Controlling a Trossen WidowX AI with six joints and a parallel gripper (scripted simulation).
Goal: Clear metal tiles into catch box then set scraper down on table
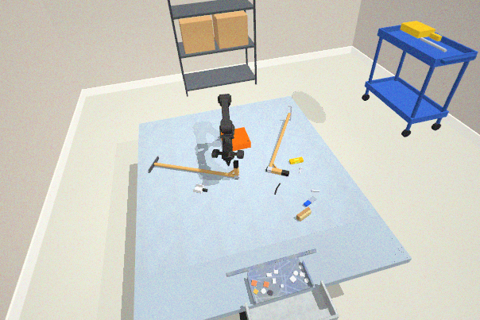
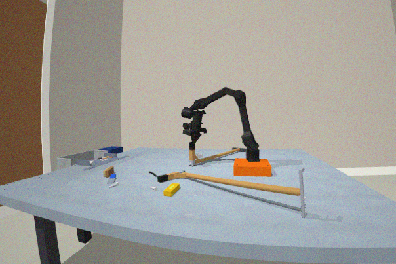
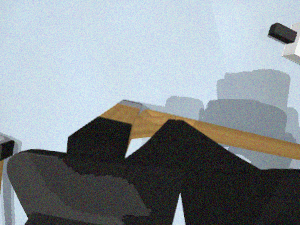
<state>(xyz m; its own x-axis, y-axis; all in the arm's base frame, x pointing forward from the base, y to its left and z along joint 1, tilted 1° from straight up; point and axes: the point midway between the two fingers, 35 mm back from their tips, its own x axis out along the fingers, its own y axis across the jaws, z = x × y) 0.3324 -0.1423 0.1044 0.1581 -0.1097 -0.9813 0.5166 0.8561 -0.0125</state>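
My gripper tip is now 170 mm past the scraper, 170 mm to the left of it and 60 mm above it. From my gripper tip the other things lie so: white-and-black piece: 190 mm to the right, 120 mm below; yellow block: 70 mm ahead, 450 mm to the left, 110 mm below; black curved strip: 200 mm ahead, 220 mm to the left, 120 mm below.
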